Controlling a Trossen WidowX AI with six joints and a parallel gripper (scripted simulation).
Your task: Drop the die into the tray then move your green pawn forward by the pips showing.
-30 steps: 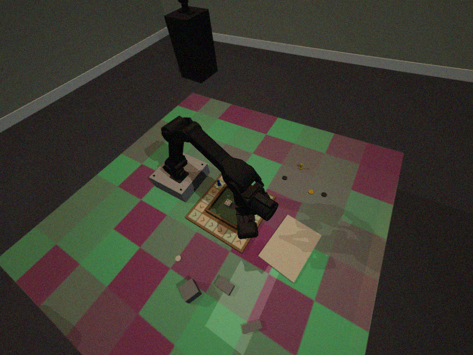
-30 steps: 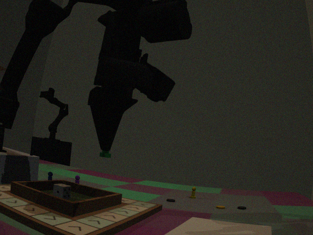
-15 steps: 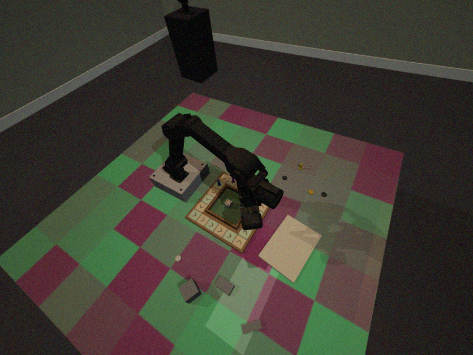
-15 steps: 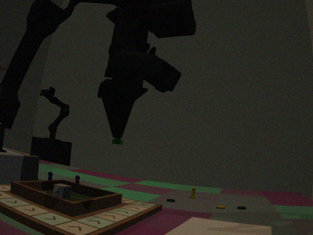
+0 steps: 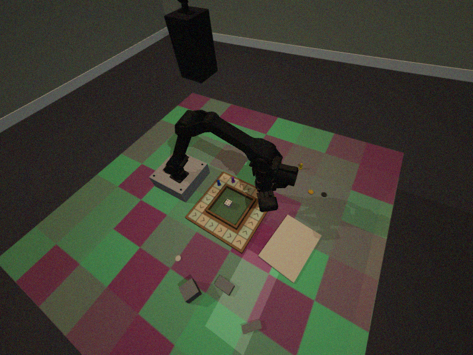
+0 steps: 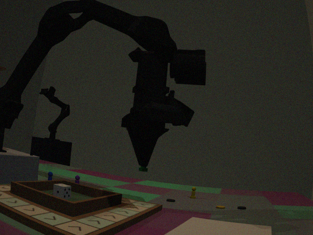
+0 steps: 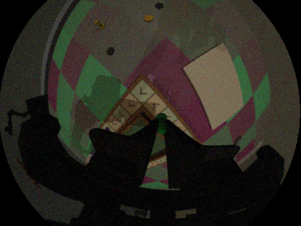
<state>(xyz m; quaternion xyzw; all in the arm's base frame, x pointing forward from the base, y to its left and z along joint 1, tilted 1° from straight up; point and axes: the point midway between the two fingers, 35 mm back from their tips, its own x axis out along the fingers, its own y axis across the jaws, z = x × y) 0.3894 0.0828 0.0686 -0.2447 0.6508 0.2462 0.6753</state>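
Now: gripper tip 13 cm past the white die, 7 cm to the left of it and 7 cm above it. Also, from my gripper tip: green pawn: 1 cm above; beige sheet: 16 cm ahead, 9 cm below, 8 cm to the right; sunken green tray: 12 cm behind, 9 cm below, 6 cm to the right.
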